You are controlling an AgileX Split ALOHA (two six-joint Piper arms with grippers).
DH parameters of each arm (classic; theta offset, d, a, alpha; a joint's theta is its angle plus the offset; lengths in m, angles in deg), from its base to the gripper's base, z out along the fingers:
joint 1: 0 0.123 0 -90
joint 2: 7.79 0 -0.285 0
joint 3: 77.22 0 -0.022 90
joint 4: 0 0.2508 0 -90
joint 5: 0 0 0.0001 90
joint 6: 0 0.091 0 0
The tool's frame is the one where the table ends.
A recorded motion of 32 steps. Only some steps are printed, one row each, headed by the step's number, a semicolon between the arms.
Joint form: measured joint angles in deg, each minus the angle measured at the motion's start. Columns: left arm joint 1, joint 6, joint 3, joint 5, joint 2, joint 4; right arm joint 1, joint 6, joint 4, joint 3, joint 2, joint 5.
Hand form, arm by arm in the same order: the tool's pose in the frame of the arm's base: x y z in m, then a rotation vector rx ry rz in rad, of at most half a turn. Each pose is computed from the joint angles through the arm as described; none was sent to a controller.
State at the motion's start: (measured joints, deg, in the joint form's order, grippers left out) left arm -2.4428 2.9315 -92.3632 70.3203 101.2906 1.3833; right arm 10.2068 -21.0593 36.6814 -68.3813 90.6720 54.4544
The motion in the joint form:
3: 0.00 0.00 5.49 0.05 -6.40 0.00; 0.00 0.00 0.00 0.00 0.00 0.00
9: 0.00 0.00 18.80 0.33 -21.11 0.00; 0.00 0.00 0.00 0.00 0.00 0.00
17: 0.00 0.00 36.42 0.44 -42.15 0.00; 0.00 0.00 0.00 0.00 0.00 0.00
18: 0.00 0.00 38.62 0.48 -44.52 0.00; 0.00 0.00 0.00 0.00 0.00 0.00
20: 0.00 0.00 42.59 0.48 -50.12 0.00; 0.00 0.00 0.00 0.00 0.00 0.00
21: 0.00 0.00 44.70 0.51 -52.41 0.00; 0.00 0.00 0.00 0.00 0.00 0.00
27: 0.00 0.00 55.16 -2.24 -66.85 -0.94; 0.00 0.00 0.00 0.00 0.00 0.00
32: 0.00 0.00 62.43 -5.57 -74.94 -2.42; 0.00 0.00 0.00 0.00 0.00 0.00
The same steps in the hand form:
3: 0.3399 -0.0124 0.3226 0.1405 2.8483 0.0359; 0.3078 0.1004 0.2789 -0.3333 2.6621 0.7540
9: 0.2687 -0.0094 0.3360 0.1391 2.8288 0.0359; 0.3078 0.1004 0.2789 -0.3333 2.6621 0.7540
17: 0.1708 -0.0052 0.3301 0.1352 2.7711 0.0359; 0.3078 0.1004 0.2789 -0.3333 2.6621 0.7540
18: 0.1602 -0.0048 0.3261 0.1351 2.7689 0.0359; 0.3078 0.1004 0.2789 -0.3333 2.6621 0.7540
20: 0.1371 -0.0038 0.3210 0.1332 2.7405 0.0358; 0.3078 0.1004 0.2789 -0.3333 2.6621 0.7540
21: 0.1276 -0.0034 0.3158 0.1330 2.7378 0.0358; 0.3078 0.1004 0.2789 -0.3333 2.6621 0.7540
27: 0.0794 -0.0027 0.2911 0.1243 2.6208 0.0134; 0.3078 0.1004 0.2789 -0.3333 2.6621 0.7540
32: 0.0593 -0.0040 0.2664 0.1161 2.5485 -0.0206; 0.3078 0.1004 0.2789 -0.3333 2.6621 0.7540

